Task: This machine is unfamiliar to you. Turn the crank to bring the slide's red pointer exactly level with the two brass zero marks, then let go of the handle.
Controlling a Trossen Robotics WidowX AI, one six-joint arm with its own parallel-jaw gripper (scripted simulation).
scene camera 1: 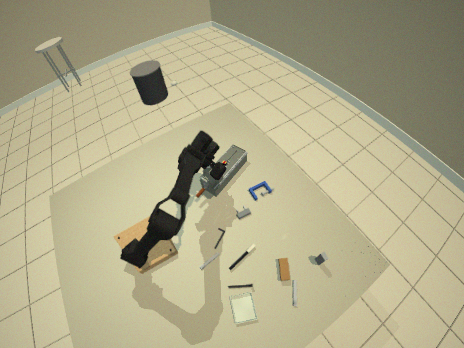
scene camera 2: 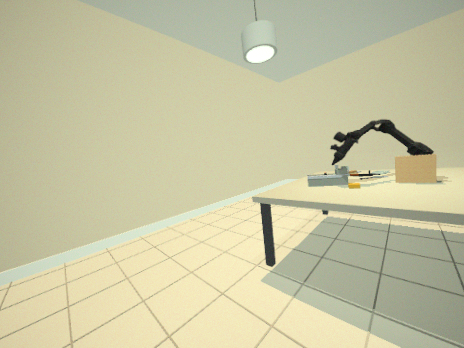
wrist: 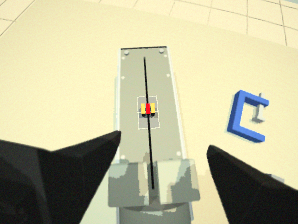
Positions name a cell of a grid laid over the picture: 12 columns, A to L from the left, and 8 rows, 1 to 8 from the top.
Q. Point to a grey slide machine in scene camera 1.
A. At G4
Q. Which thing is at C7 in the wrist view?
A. My gripper.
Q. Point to a grey slide machine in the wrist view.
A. G7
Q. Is my gripper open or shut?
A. Open.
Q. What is my gripper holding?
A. Nothing.
